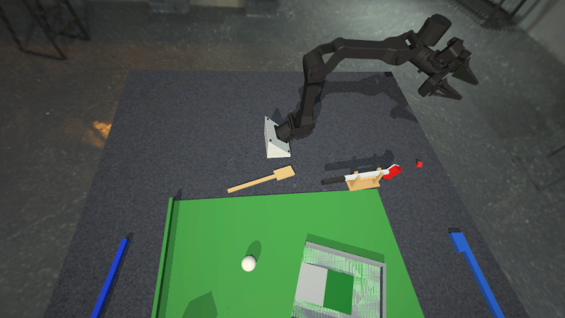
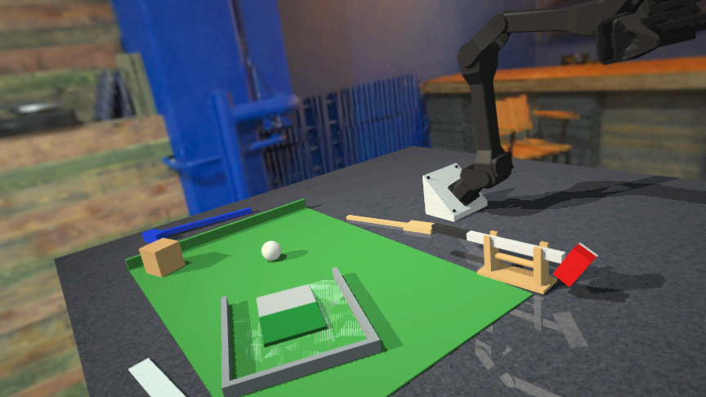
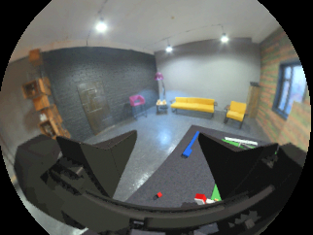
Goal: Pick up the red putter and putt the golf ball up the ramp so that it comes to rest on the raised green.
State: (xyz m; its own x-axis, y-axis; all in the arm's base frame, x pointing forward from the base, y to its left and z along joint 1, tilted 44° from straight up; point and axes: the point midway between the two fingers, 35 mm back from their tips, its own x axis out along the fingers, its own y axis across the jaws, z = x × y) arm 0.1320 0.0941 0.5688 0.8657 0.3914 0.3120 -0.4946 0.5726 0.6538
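The wooden paddle is 56 cm to the right of my gripper tip, 37 cm below it and 3 cm behind it. Also, from my gripper tip: grey frame: 41 cm to the right, 38 cm ahead, 37 cm below; then small red block: 37 cm below, 5 cm to the left, 1 cm ahead; then red putter: 32 cm below, 23 cm to the right, 5 cm ahead.
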